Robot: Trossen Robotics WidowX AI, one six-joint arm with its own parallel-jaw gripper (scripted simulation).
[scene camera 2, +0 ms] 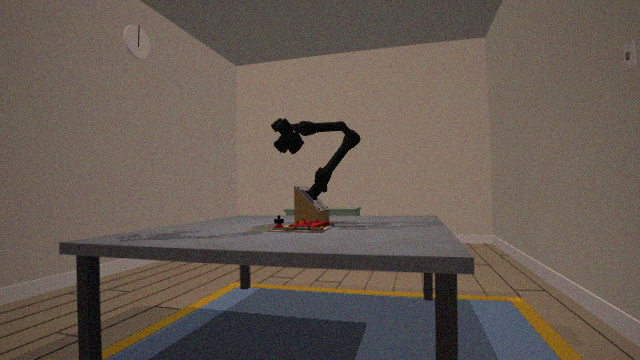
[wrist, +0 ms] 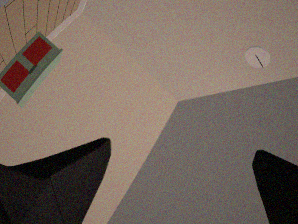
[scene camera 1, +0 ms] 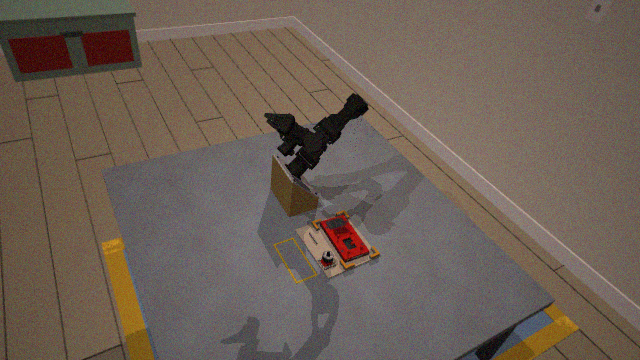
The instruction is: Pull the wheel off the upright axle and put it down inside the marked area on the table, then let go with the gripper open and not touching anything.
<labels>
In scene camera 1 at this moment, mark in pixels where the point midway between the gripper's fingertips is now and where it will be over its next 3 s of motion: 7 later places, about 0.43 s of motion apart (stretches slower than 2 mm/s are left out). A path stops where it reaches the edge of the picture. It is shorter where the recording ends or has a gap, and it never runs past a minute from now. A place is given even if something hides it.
My gripper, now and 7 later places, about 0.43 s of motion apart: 265, 117; 265, 160; 290, 215; 323, 242; 329, 244; 330, 255; 328, 256; 328, 256
</labels>
